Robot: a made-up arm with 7 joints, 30 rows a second.
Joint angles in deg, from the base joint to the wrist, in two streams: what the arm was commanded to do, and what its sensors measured. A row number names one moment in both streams.
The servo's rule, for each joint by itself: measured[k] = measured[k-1] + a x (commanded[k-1-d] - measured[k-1]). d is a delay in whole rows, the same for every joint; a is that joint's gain. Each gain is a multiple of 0.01, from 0.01 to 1. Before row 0 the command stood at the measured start. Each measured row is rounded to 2 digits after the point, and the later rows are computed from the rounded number. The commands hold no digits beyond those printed.
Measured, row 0:
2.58 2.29 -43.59 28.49 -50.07 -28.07 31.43
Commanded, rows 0 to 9:
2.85 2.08 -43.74 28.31 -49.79 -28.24 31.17
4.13 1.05 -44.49 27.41 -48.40 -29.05 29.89
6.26 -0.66 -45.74 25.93 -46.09 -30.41 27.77
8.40 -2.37 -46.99 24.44 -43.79 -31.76 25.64
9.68 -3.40 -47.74 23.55 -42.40 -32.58 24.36
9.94 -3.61 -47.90 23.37 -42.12 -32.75 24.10
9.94 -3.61 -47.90 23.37 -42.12 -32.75 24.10
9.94 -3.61 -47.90 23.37 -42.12 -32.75 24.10
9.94 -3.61 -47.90 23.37 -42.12 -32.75 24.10
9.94 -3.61 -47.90 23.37 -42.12 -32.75 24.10
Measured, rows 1 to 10:
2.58 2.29 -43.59 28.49 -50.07 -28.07 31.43
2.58 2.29 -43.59 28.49 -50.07 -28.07 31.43
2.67 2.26 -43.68 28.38 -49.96 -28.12 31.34
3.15 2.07 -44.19 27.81 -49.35 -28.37 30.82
4.18 1.63 -45.17 26.70 -48.08 -28.92 29.72
5.57 0.99 -46.32 25.37 -46.41 -29.69 28.25
6.93 0.29 -47.21 24.30 -44.85 -30.47 26.85
7.92 -0.33 -47.64 23.75 -43.79 -31.09 25.86
8.59 -0.85 -47.80 23.53 -43.14 -31.54 25.23
9.04 -1.29 -47.86 23.44 -42.74 -31.87 24.82
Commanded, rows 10 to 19:
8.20 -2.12 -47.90 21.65 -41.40 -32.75 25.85
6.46 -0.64 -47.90 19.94 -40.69 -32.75 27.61
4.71 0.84 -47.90 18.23 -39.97 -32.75 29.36
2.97 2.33 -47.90 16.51 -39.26 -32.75 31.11
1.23 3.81 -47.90 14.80 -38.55 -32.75 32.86
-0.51 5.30 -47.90 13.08 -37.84 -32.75 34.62
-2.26 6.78 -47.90 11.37 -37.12 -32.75 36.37
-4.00 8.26 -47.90 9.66 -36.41 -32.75 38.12
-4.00 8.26 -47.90 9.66 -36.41 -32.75 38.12
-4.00 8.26 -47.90 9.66 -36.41 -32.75 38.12
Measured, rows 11 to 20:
9.34 -1.66 -47.89 23.40 -42.50 -32.11 24.56
9.54 -1.97 -47.90 23.38 -42.35 -32.28 24.39
9.10 -1.99 -47.90 22.36 -41.98 -32.41 24.92
8.23 -1.77 -47.90 20.93 -41.48 -32.50 25.89
7.07 -1.35 -47.90 19.34 -40.89 -32.57 27.14
5.72 -0.76 -47.90 17.67 -40.25 -32.62 28.57
4.24 -0.03 -47.90 15.98 -39.59 -32.66 30.11
2.67 0.82 -47.90 14.27 -38.91 -32.68 31.73
1.04 1.77 -47.90 12.56 -38.21 -32.70 33.40
-0.62 2.81 -47.90 10.85 -37.51 -32.71 35.10

